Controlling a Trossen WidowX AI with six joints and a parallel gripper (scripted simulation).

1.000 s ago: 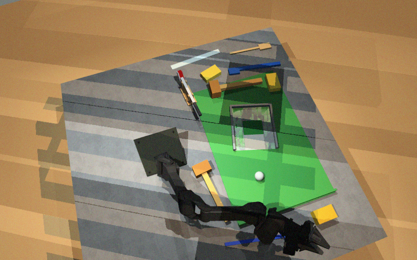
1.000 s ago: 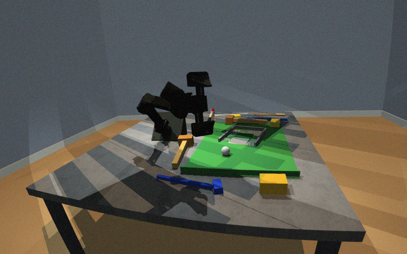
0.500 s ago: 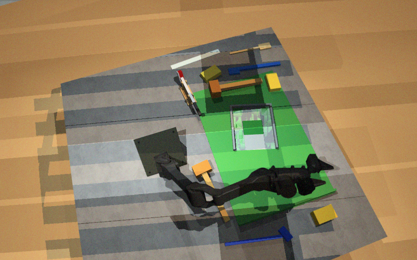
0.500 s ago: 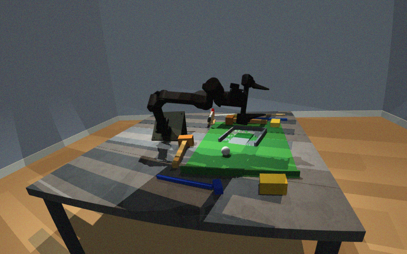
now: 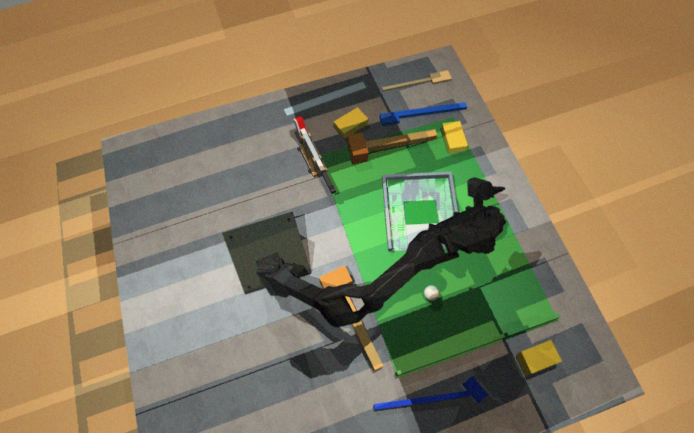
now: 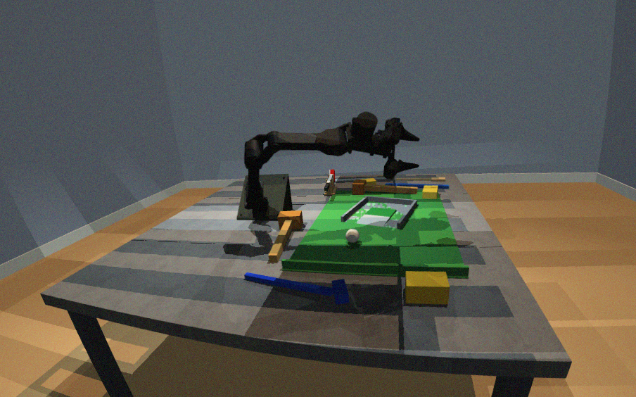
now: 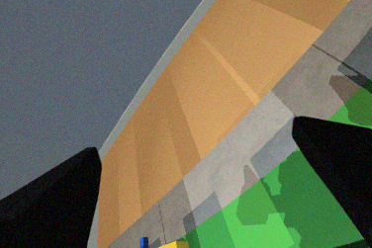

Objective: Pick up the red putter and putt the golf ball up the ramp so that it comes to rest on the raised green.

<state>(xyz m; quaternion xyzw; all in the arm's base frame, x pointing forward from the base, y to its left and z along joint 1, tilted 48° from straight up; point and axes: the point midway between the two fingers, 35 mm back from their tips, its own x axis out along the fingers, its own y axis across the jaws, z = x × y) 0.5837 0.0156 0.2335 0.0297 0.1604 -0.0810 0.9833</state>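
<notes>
Right now the red putter is 36 cm behind my gripper tip, 45 cm to the left of it and 20 cm below it. Round my gripper tip: white golf ball (21 cm behind, 8 cm to the right, 23 cm below); green mat (12 cm behind, 9 cm to the left, 26 cm below); blue putter (33 cm behind, 33 cm to the right, 24 cm below).
</notes>
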